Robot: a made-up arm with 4 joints.
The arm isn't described. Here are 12 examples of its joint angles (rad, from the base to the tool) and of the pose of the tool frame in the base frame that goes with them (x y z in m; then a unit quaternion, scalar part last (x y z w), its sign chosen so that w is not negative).
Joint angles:
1: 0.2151 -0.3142 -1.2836 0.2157
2: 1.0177 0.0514 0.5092 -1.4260
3: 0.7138 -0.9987 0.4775 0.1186
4: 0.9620 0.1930 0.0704 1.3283
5: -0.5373 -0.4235 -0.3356 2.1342
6: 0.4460 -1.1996 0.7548 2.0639
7: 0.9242 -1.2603 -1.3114 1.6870
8: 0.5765 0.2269 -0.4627 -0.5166
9: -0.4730 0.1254 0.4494 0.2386
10: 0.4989 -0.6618 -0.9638 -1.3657
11: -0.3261 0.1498 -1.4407 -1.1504
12: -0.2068 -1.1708 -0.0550 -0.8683
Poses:
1: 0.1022 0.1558 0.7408 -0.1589 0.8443 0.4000 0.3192
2: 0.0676 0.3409 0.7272 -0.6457 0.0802 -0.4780 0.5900
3: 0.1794 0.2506 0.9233 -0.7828 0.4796 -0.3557 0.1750
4: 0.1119 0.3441 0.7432 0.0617 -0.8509 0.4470 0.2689
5: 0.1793 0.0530 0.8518 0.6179 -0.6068 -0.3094 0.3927
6: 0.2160 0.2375 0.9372 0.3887 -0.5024 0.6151 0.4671
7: 0.2547 0.1291 0.7268 0.4696 -0.4330 -0.2358 0.7324
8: 0.0521 0.2695 0.7538 -0.1268 0.6900 -0.3264 0.6335
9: 0.0795 0.1171 1.0137 -0.1918 0.9290 -0.1354 0.2862
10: 0.1254 0.1256 0.7511 -0.0317 0.6009 0.0667 0.7959
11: 0.0696 0.2823 0.7944 0.6132 0.4863 0.1601 0.6016
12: 0.2478 0.0013 0.8653 -0.3540 0.4202 0.2705 0.7905
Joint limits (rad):
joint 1: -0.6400..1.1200
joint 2: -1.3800..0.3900
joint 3: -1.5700..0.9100
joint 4: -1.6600..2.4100
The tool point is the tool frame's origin. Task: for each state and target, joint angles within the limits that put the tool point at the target. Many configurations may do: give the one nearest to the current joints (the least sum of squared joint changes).
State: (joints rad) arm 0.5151 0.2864 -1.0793 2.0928
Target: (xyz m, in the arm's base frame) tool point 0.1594 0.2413 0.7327
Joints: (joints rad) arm 1.1200 -0.2419 -0.3524 2.1746
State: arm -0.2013 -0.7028 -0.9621 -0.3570
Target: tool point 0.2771 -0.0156 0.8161
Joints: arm -0.4202 -1.2486 -0.4319 -0.2400
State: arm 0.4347 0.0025 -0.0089 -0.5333
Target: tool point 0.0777 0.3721 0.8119
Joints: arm 0.7201 0.1032 0.4129 0.1985
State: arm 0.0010 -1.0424 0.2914 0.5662
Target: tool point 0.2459 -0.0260 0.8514
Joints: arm -0.5022 -1.0460 -0.2522 0.4624
